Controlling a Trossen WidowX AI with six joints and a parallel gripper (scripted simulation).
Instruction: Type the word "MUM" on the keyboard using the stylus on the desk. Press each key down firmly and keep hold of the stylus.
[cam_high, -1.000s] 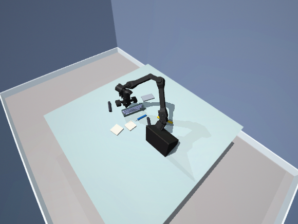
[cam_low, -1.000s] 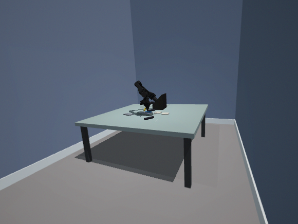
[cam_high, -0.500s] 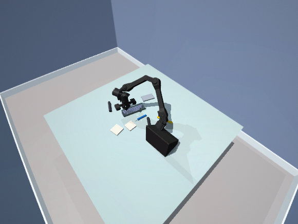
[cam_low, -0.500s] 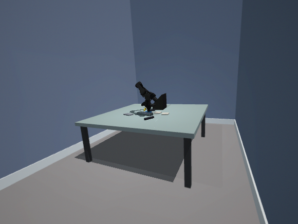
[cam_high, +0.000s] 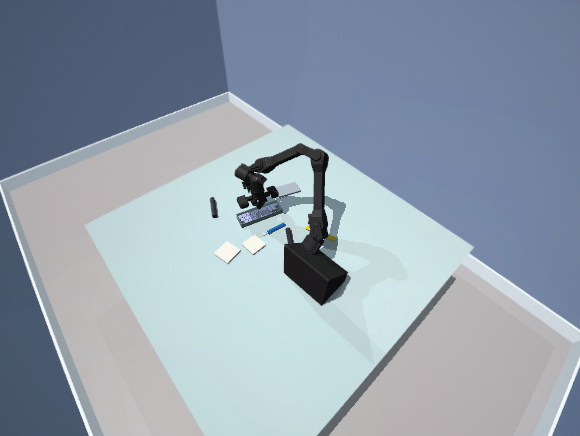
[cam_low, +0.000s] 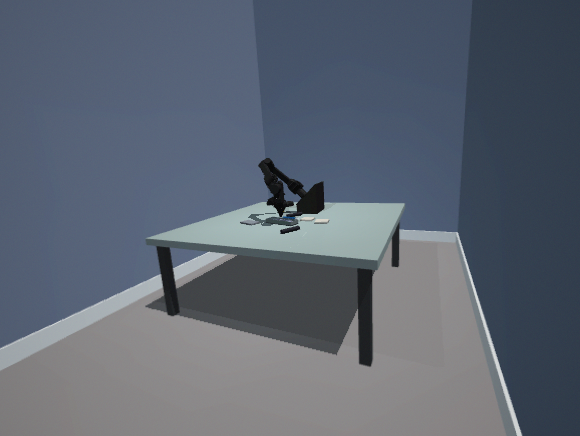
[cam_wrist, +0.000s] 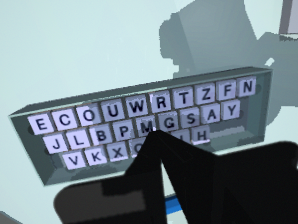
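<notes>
My gripper tip is 11 cm past the blue stylus, 4 cm to the right of it and 3 cm above it. Also, from my gripper tip: grey plate 22 cm to the right, 4 cm below; grey stylus tip 10 cm behind, 8 cm to the left, 3 cm below.
</notes>
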